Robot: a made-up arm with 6 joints.
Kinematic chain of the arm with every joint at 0, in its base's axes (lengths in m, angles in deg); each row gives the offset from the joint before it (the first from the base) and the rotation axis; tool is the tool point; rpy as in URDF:
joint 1: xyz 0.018 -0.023 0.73 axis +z
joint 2: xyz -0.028 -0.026 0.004 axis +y
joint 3: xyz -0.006 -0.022 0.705 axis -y
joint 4: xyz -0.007 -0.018 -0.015 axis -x
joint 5: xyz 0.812 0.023 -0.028 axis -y
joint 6: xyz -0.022 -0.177 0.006 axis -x
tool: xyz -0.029 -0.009 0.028 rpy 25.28 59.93 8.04
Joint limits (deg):
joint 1: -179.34..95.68
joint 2: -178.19..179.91
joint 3: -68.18..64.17
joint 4: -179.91..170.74
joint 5: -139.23..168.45
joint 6: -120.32..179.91
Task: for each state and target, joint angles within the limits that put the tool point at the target. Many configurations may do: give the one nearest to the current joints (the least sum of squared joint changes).
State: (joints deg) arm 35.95 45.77 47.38 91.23 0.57 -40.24
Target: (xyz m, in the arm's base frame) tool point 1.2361 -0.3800 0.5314
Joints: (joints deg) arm -12.09 70.63 23.45 83.99 2.84 -40.72
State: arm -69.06 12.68 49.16 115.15 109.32 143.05
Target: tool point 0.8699 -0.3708 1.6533
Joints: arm -18.90 11.63 18.20 124.34 108.44 142.07
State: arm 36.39 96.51 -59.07 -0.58 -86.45 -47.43
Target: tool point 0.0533 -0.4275 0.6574
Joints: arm 57.51 152.34 -68.12 -4.22 -96.82 -44.41
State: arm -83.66 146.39 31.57 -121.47 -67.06 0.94
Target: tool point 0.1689 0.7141 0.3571
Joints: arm -102.07 177.05 -14.23 -122.07 -66.50 -0.75
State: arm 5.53 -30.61 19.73 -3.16 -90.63 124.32
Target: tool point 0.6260 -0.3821 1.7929
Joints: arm -14.73 -0.91 25.04 -3.03 -93.56 123.04
